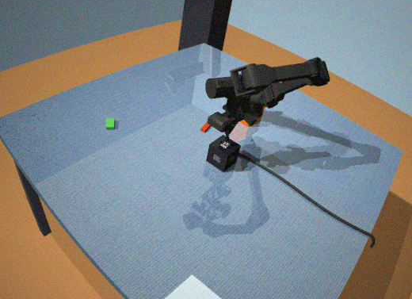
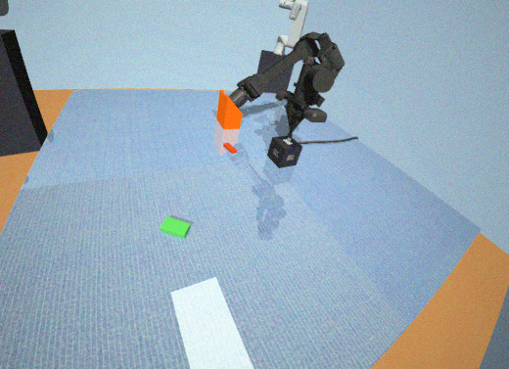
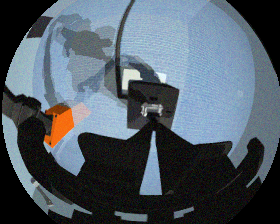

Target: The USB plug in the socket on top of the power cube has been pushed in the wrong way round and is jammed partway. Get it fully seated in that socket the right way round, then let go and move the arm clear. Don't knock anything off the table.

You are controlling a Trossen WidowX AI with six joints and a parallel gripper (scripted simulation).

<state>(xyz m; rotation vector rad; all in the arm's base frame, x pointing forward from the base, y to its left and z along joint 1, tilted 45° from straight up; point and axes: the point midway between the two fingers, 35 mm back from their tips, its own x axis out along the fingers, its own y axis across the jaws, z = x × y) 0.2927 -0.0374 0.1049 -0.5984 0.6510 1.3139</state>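
My gripper tip is 2 cm above the USB plug. From my gripper tip the other things lie so: green block 13 cm ahead, 41 cm to the right, 11 cm below; red-orange block 12 cm behind, 14 cm to the right, 12 cm below.
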